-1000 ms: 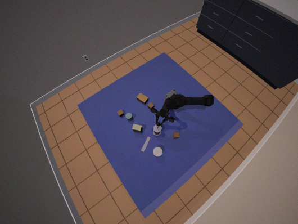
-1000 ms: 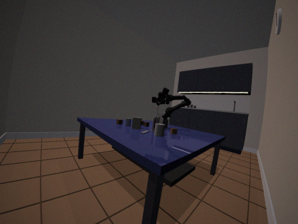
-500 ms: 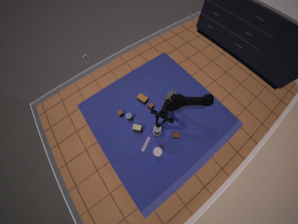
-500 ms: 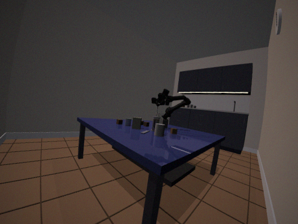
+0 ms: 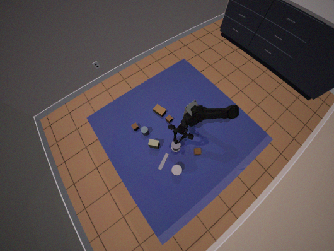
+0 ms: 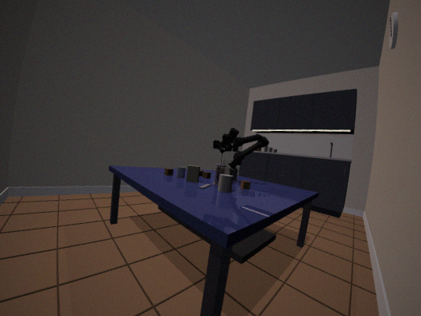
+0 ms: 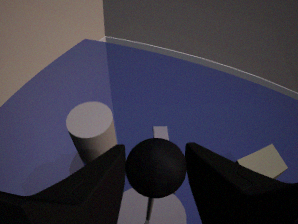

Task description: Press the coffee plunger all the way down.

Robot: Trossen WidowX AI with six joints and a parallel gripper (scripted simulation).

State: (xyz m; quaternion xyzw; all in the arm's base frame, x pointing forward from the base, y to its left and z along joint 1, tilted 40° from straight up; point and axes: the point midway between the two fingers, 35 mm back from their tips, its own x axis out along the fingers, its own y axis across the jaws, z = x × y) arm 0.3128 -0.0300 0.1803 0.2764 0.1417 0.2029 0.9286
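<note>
My gripper tip is now 30 mm past the coffee press, 20 mm to the left of it and 120 mm above it. The rest, counted from my gripper tip: pale blue cup 80 mm ahead, 300 mm to the right, 200 mm below; then flat grey strip 140 mm ahead, 10 mm to the left, 240 mm below; then white cylinder 120 mm ahead, 130 mm to the left, 200 mm below.
</note>
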